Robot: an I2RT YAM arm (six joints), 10 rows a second.
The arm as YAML. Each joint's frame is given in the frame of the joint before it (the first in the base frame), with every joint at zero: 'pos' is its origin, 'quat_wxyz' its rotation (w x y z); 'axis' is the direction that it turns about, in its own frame. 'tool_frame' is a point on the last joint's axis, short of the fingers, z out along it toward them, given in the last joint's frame.
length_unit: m
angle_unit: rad
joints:
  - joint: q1
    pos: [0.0, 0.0, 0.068]
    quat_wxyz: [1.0, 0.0, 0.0, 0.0]
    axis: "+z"
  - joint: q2
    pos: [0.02, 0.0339, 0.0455]
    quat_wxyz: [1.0, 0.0, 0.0, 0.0]
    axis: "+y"
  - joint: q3
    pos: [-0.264, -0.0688, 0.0]
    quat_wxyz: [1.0, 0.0, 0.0, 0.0]
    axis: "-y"
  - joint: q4
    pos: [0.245, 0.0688, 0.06]
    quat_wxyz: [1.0, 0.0, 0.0, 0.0]
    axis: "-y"
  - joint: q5
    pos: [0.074, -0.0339, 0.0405]
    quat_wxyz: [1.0, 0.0, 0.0, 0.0]
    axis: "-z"
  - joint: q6
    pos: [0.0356, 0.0, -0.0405]
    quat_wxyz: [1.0, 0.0, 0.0, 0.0]
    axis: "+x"
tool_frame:
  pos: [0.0, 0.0, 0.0]
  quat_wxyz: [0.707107, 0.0, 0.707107, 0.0]
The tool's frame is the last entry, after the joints.
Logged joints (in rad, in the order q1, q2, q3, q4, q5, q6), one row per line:
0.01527, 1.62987, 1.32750, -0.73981, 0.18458, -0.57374
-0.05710, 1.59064, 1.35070, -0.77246, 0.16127, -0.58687
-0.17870, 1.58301, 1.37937, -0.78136, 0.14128, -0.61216
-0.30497, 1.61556, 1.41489, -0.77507, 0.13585, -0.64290
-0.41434, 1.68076, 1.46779, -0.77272, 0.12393, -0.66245
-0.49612, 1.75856, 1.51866, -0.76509, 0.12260, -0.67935
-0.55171, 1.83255, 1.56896, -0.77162, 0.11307, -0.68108
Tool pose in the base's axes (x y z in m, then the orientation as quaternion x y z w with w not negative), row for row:
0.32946, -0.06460, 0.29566, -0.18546, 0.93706, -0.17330, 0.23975
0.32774, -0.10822, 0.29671, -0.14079, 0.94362, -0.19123, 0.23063
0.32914, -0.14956, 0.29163, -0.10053, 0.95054, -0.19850, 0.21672
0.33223, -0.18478, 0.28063, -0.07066, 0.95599, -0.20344, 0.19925
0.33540, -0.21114, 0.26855, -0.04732, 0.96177, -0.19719, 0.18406
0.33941, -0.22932, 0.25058, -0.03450, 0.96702, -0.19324, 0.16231
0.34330, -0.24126, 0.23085, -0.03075, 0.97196, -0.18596, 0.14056
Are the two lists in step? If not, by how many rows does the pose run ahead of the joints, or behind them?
The pose runs 2 rows ahead of the joints: the pose in row i belongs to the joints in row i + 2.
